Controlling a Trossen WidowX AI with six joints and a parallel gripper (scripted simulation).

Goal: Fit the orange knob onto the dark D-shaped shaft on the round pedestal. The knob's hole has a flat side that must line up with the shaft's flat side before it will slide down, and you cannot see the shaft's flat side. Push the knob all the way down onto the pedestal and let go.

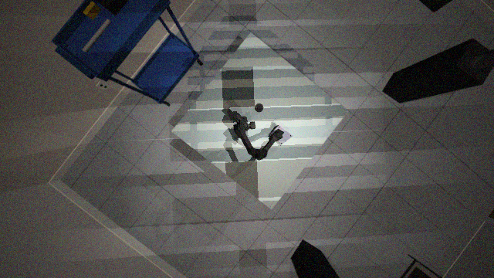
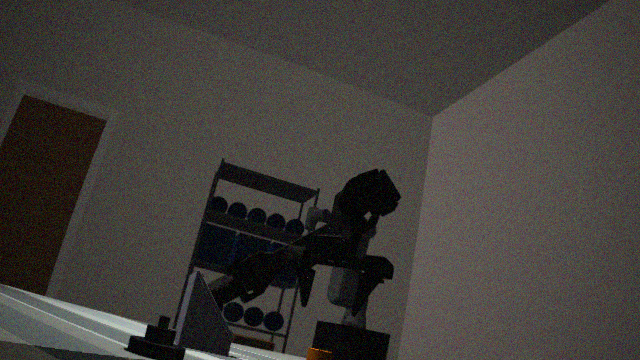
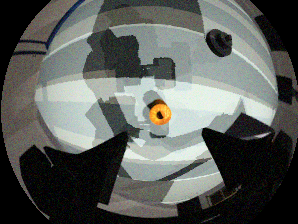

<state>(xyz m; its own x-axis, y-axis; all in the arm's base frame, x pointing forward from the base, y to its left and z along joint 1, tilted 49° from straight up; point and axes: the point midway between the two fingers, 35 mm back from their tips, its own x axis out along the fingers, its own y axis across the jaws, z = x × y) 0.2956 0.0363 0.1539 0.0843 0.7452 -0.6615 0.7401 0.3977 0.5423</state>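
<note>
Now: the orange knob 100 mm below my gripper tip. The rest, counted from my gripper tip: dark round pedestal 260 mm to the right, 90 mm below, 10 mm behind.
</note>
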